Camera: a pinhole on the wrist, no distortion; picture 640 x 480 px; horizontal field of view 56.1 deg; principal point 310.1 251.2 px. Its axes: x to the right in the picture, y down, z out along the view. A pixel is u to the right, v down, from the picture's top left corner.
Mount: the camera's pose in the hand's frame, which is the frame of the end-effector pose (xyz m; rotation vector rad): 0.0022 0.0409 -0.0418 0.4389 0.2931 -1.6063
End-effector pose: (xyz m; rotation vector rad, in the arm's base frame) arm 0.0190 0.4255 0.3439 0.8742 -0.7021 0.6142
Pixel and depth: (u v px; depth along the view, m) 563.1 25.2 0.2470
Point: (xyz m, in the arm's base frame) 0.0192 0.2201 0.2373
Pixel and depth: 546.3 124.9 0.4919
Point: 0.0788 -0.0312 0.1999
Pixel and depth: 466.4 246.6 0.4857
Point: 0.0940 -0.0110 0.3175
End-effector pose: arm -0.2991 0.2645 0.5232 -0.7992 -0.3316 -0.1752
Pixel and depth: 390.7 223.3 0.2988
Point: -0.4217 0.3287 0.7253
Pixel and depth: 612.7 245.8 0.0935
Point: -0.3252 0.2504 0.5612
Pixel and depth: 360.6 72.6 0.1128
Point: -0.3552 0.2935 0.5513
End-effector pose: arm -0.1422 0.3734 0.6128 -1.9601 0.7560 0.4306
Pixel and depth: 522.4 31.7 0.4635
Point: -0.1069 0.8001 0.7988
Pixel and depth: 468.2 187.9 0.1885
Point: -0.1136 0.5060 0.6424
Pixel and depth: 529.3 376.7 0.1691
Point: -0.0672 0.4736 0.6233
